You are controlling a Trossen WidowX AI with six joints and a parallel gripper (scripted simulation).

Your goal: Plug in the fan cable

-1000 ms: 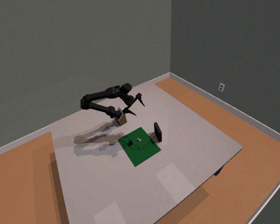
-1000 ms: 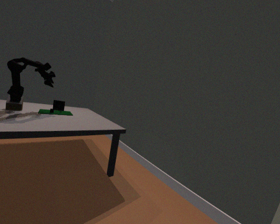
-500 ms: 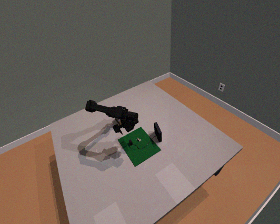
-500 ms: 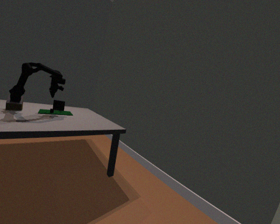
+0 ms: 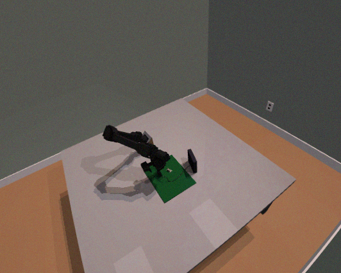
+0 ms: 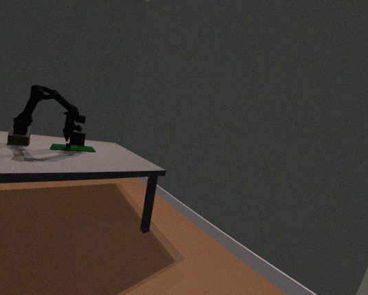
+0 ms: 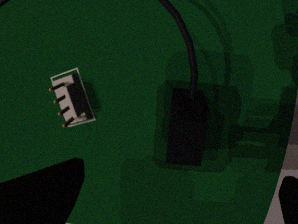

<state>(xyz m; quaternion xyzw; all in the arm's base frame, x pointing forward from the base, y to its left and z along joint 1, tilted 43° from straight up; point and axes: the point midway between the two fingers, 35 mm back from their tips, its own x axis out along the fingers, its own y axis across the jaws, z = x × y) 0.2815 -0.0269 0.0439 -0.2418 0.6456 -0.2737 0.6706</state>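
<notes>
Now: gripper tip 10 mm short of the black fan plug and 40 mm above it. The rest, counted from my gripper tip: black fan (80 mm ahead, 220 mm to the left, 10 mm below); then green board (50 mm ahead, 50 mm to the left, 80 mm below); then white fan header (20 mm ahead, 70 mm to the left, 60 mm below).
</notes>
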